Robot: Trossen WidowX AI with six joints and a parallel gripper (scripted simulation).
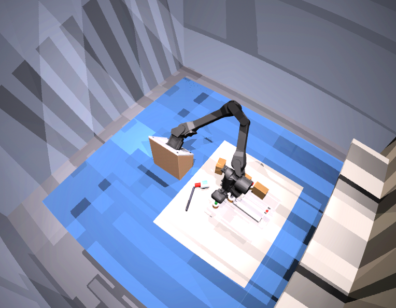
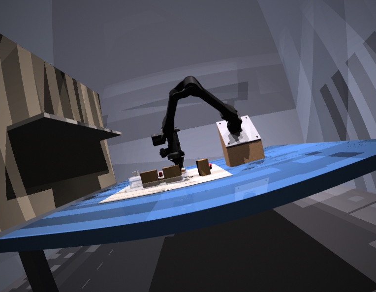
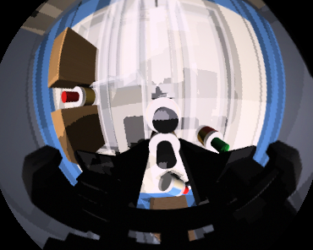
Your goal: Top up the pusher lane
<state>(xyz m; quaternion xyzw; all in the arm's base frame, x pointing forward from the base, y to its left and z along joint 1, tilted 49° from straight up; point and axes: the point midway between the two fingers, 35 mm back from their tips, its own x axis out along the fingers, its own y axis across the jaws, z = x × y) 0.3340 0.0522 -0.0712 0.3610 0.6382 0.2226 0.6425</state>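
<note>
My gripper tip is 14 cm short of the clear pusher lane and 1 cm above it. Round my gripper tip: brown box (10 cm behind, 13 cm to the left); then dark rod (15 cm behind, 10 cm to the right, 2 cm below).
</note>
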